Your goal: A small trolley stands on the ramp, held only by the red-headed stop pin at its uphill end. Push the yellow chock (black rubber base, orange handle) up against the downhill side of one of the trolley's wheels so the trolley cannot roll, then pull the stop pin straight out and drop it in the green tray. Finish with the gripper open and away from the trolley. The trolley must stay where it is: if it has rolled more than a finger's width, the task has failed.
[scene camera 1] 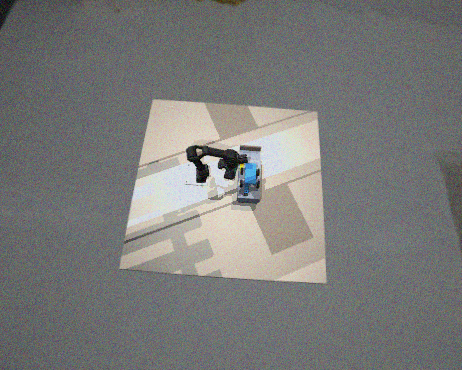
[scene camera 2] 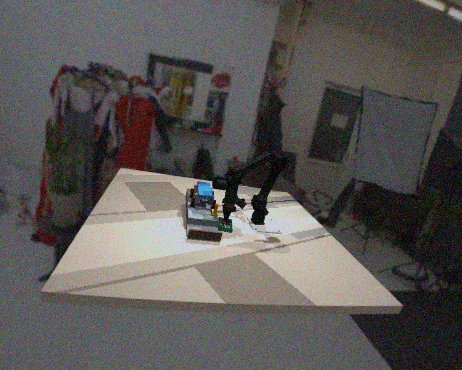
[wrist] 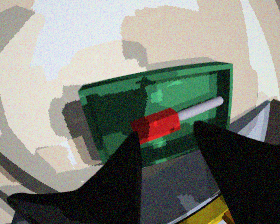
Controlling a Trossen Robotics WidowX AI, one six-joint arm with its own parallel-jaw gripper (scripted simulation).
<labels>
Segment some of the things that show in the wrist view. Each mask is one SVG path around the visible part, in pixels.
My gripper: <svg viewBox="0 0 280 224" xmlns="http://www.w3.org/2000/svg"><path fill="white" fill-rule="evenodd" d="M137 131L132 131L125 141L121 143L121 146L112 153L111 158L107 159L104 163L105 166L97 169L94 176L87 179L80 188L70 192L46 194L12 193L11 196L6 198L7 203L29 224L140 224L141 154ZM194 121L192 133L194 133L202 157L205 158L205 162L207 162L206 164L215 178L217 187L219 187L222 197L225 199L226 207L230 209L231 217L234 219L235 224L280 224L279 144L274 146L274 144L240 136L239 133L212 126L212 124L202 122L200 119L199 121Z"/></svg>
A red-headed stop pin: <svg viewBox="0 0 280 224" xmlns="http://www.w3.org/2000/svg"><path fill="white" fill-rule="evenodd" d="M222 97L216 96L210 99L210 101L200 102L177 113L174 109L167 108L164 111L150 114L150 116L136 119L136 121L130 122L132 131L137 131L140 144L165 136L165 134L181 129L179 121L182 121L182 119L197 116L197 114L204 113L222 104Z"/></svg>
</labels>
